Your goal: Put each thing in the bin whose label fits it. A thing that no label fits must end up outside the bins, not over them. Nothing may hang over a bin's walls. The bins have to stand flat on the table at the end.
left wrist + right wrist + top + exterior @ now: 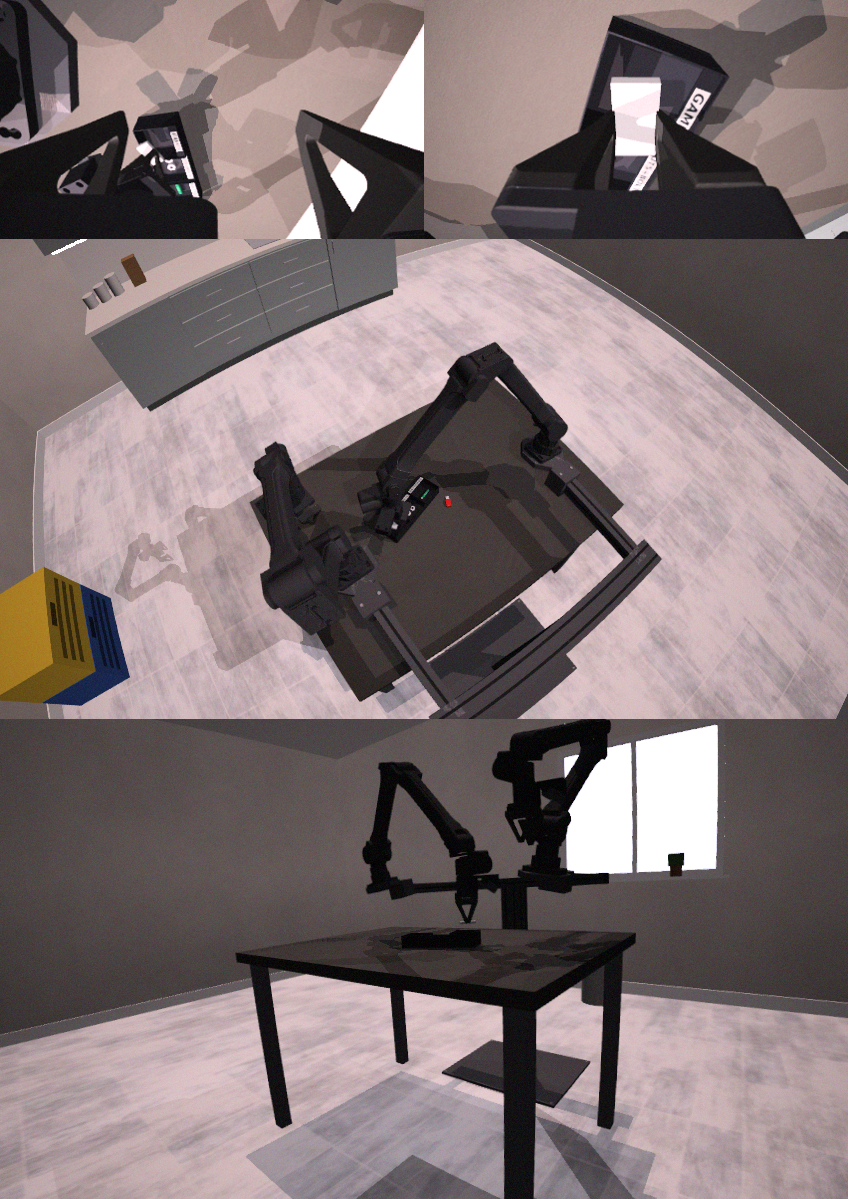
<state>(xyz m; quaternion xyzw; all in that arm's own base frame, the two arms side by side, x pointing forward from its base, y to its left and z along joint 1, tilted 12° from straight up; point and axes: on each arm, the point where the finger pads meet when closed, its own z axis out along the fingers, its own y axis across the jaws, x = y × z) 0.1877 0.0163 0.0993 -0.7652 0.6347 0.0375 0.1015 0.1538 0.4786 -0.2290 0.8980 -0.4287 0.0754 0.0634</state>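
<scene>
Right now my right hand is 10 mm above the white card. The rest, counted from my right hand: black labelled bin (40 mm ahead, 80 mm to the right, 60 mm below); then red usb stick (220 mm to the right, 80 mm below); then green battery (60 mm ahead, 160 mm to the right, 70 mm below).
</scene>
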